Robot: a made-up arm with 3 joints. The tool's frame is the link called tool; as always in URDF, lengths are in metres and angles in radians. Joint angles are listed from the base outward.
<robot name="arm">
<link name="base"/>
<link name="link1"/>
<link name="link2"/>
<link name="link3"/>
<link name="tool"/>
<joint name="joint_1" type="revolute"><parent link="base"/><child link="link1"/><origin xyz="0 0 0.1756"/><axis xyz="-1 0 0"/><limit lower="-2.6" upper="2.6"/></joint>
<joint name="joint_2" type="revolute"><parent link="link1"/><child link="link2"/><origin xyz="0.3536 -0.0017 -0.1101"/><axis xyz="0 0 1"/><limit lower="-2.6" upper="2.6"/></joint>
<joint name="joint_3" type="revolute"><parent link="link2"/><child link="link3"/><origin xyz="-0.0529 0.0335 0.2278"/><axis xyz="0 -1 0"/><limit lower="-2.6" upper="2.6"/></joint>
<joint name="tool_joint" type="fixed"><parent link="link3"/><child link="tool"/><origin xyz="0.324 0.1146 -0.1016"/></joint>
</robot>
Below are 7 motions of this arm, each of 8 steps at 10 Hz.
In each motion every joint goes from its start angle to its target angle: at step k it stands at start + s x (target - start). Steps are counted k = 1, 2, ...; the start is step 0. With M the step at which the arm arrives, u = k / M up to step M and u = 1 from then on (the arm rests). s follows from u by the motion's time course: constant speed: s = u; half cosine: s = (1 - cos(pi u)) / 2; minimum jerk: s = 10 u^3 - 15 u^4 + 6 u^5.
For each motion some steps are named. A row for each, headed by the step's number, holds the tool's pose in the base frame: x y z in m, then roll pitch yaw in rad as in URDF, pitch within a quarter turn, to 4 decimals.
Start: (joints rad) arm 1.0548 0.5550 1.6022
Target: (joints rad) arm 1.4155 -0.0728 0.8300
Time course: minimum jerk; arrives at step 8
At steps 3, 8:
3: 0.3962 0.4532 0.1848 -1.1222 -0.3434 1.3924
8: 0.6045 0.3046 0.0932 -1.5187 -0.1634 0.8201

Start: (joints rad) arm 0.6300 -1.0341 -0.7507
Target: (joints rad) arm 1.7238 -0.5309 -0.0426
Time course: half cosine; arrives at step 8
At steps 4, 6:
4: 0.6046 -0.1097 0.1759 -0.8245 -0.4693 -0.7475
6: 0.6458 -0.0302 0.1990 -1.4619 -0.5959 -0.1820

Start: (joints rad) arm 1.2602 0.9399 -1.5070
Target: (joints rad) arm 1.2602 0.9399 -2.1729
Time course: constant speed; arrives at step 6
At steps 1, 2, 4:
1: 0.1339 -0.2072 0.1630 -2.5190 0.2724 -1.5997
2: 0.1135 -0.2016 0.1942 -2.5338 0.1817 -1.6654
4: 0.0762 -0.1783 0.2552 -2.5452 -0.0015 -1.7915

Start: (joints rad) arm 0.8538 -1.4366 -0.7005
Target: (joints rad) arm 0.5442 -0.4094 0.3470
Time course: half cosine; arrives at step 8
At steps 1, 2, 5, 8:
1: 0.5237 -0.1967 0.1537 -0.1309 -0.1724 -1.4322
2: 0.5437 -0.1853 0.1704 -0.2104 -0.2357 -1.3216
5: 0.6564 -0.0440 0.2380 -0.5128 -0.4284 -0.6066
8: 0.6752 0.0858 0.2784 -0.5740 -0.5061 -0.1656

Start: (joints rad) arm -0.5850 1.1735 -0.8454
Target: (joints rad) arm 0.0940 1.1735 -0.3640
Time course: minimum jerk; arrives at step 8
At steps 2, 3, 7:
2: 0.2562 0.2207 0.0881 0.2013 0.3089 1.2826
3: 0.2657 0.2245 0.0844 0.1597 0.3389 1.2552
7: 0.2991 0.2424 0.0604 -0.0356 0.4481 1.1593

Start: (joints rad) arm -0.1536 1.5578 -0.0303
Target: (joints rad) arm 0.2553 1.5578 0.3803
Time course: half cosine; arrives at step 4
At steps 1, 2, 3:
1: 0.2091 0.2706 0.2270 0.0012 -0.1235 1.5577
2: 0.2092 0.2874 0.2351 -0.0007 -0.1242 1.5579
3: 0.2092 0.3053 0.2408 -0.0025 -0.1248 1.5584

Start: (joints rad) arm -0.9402 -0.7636 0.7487
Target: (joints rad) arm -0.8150 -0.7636 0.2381
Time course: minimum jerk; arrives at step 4
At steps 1, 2, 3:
1: 0.6445 -0.2430 0.2640 0.6167 0.0399 -0.9826
2: 0.6587 -0.1965 0.2234 0.5985 0.1666 -0.8696
3: 0.6631 -0.1463 0.1838 0.5903 0.2983 -0.7613

